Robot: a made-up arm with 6 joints. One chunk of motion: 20 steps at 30 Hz.
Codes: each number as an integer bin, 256 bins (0 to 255) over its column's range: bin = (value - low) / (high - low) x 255, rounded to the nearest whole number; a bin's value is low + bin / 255 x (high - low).
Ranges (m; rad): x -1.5..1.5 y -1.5..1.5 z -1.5..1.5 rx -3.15..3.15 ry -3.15..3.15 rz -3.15..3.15
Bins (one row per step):
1: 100 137 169 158 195 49
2: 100 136 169 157 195 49
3: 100 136 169 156 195 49
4: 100 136 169 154 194 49
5: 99 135 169 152 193 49
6: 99 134 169 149 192 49
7: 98 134 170 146 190 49
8: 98 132 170 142 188 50
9: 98 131 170 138 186 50
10: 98 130 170 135 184 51
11: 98 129 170 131 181 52
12: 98 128 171 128 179 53
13: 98 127 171 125 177 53
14: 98 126 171 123 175 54
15: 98 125 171 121 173 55
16: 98 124 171 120 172 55
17: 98 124 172 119 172 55
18: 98 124 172 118 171 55
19: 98 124 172 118 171 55
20: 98 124 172 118 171 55
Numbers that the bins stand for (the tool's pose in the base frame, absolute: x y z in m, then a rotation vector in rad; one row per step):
1: -0.3235 0.1118 0.4882 0.7535 1.6676 -1.9394
2: -0.3235 0.1000 0.4882 0.7288 1.6676 -1.9394
3: -0.3235 0.1000 0.4882 0.7041 1.6676 -1.9394
4: -0.3235 0.1000 0.4882 0.6547 1.6429 -1.9394
5: -0.3353 0.0882 0.4882 0.6053 1.6182 -1.9394
6: -0.3353 0.0765 0.4882 0.5312 1.5935 -1.9394
7: -0.3471 0.0765 0.5000 0.4571 1.5441 -1.9394
8: -0.3471 0.0529 0.5000 0.3582 1.4947 -1.9147
9: -0.3471 0.0412 0.5000 0.2594 1.4453 -1.9147
10: -0.3471 0.0294 0.5000 0.1853 1.3959 -1.8900
11: -0.3471 0.0176 0.5000 0.0865 1.3218 -1.8653
12: -0.3471 0.0059 0.5118 0.0124 1.2724 -1.8406
13: -0.3471 -0.0059 0.5118 -0.0618 1.2229 -1.8406
14: -0.3471 -0.0176 0.5118 -0.1112 1.1735 -1.8159
15: -0.3471 -0.0294 0.5118 -0.1606 1.1241 -1.7912
16: -0.3471 -0.0412 0.5118 -0.1853 1.0994 -1.7912
17: -0.3471 -0.0412 0.5235 -0.2100 1.0994 -1.7912
18: -0.3471 -0.0412 0.5235 -0.2347 1.0747 -1.7912
19: -0.3471 -0.0412 0.5235 -0.2347 1.0747 -1.7912
20: -0.3471 -0.0412 0.5235 -0.2347 1.0747 -1.7912

